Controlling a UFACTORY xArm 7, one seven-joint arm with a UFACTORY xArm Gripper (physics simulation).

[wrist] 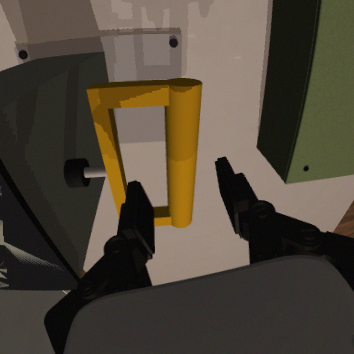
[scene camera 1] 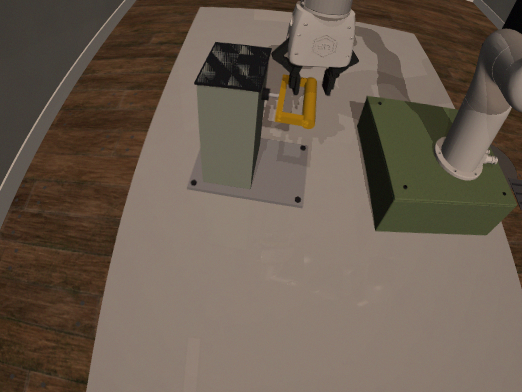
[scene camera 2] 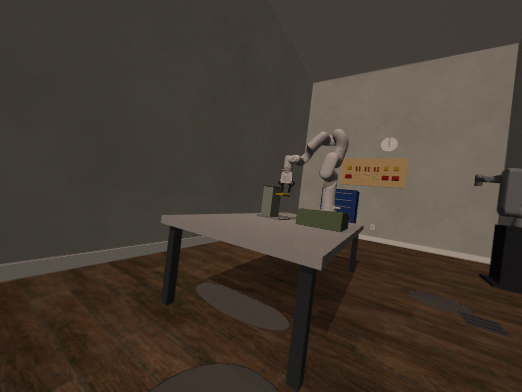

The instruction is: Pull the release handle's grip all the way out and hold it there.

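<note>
The yellow release handle is a frame with a thick round grip bar (scene camera 1: pixel 310 102) (wrist: pixel 182 155) on the side away from the post. A short pale rod (scene camera 1: pixel 273 95) (wrist: pixel 95 172) joins it to a black collar (scene camera 1: pixel 265 94) (wrist: pixel 77 173) on the grey-green post (scene camera 1: pixel 227 135) (scene camera 2: pixel 268 201) (wrist: pixel 45 130). My gripper (scene camera 1: pixel 312 92) (scene camera 2: pixel 285 192) (wrist: pixel 180 184) is open and empty, pointing down near the handle's far end. In the wrist view one finger is over the handle's opening side, between frame and grip bar, and the other is beyond the grip bar, apart from it.
The post stands on a grey base plate (scene camera 1: pixel 280 185) with dark bolts. A green box (scene camera 1: pixel 425 185) (scene camera 2: pixel 320 220) (wrist: pixel 325 100) carries the arm's base at the right. Both are on the pale table (scene camera 1: pixel 225 300) (scene camera 2: pixel 240 230). A blue cabinet (scene camera 2: pixel 348 205) stands behind the table.
</note>
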